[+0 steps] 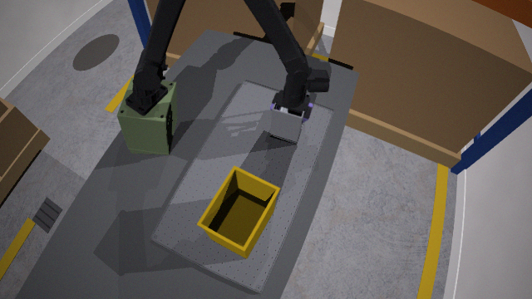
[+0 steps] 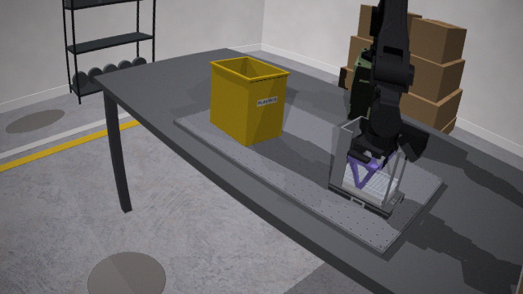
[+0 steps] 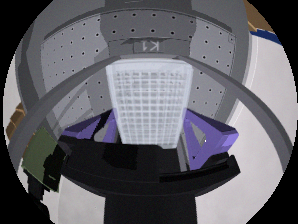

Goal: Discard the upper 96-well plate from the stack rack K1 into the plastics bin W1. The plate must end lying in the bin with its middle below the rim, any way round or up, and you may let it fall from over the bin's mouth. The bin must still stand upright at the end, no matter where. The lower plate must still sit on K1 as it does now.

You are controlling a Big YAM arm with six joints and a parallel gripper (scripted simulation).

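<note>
Right now my hand is 50 mm short of the yellow plastics bin W1, 390 mm to the left of it and 40 mm below it.
</note>
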